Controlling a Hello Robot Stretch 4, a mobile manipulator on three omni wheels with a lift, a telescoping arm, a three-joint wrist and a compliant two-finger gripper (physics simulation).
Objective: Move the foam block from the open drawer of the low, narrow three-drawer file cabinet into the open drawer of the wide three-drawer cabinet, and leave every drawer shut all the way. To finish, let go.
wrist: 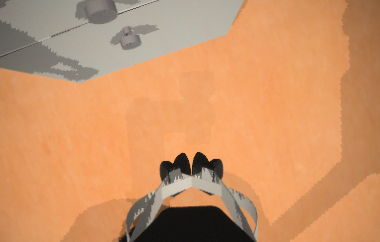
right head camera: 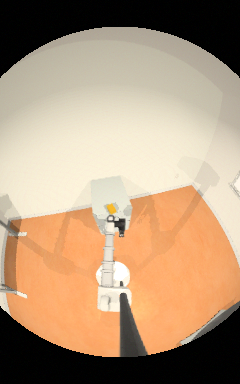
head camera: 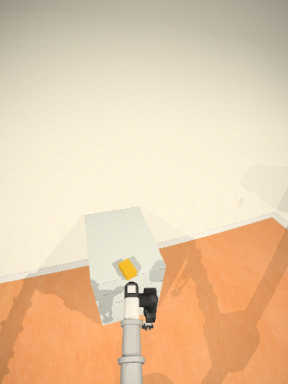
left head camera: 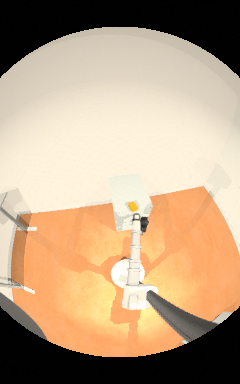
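Pixels of known places: gripper, fingertip midpoint: (wrist: 191, 166) (right head camera: 121, 236) (head camera: 147, 328); robot's base at its link origin: (right head camera: 113, 275) (left head camera: 126, 272).
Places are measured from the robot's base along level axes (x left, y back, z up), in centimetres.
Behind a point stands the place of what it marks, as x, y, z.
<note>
The yellow foam block (head camera: 127, 269) @(2.1, -66.0, 66.3) (left head camera: 133, 206) @(1.3, -65.8, 66.3) (right head camera: 111, 208) @(1.4, -66.0, 66.3) lies on top of the narrow file cabinet (head camera: 114, 230) @(11.6, -98.7, 61.8) (left head camera: 127, 187) @(8.6, -95.1, 61.7) (right head camera: 106, 187) @(10.3, -99.8, 61.8) (wrist: 175, 25) @(-7.0, -67.3, 22.2), near its front edge. No drawer sticks out of this cabinet in the head views. In the wrist view its front shows two round knobs and a thin seam. My gripper (head camera: 147, 327) @(-8.7, -45.8, 40.5) (wrist: 191, 166) @(-8.7, -45.8, 40.5) is shut and empty, pointing down in front of the cabinet and apart from it. The wide three-drawer cabinet cannot be made out in these views.
My telescoping arm (head camera: 131, 345) @(0.0, -27.5, 82.5) (left head camera: 134, 252) @(0.4, -19.3, 82.8) (right head camera: 108, 255) @(-0.6, -18.3, 82.8) reaches toward the narrow cabinet's front. A pale wall (head camera: 150, 125) @(-11.1, -131.1, 123.5) stands behind it. Pale bars (left head camera: 25, 228) (right head camera: 17, 233) stick out over the orange floor (head camera: 200, 300) @(-58.2, -78.7, -2.7) at the left. A pale-edged object (right head camera: 205, 327) shows at the lower right.
</note>
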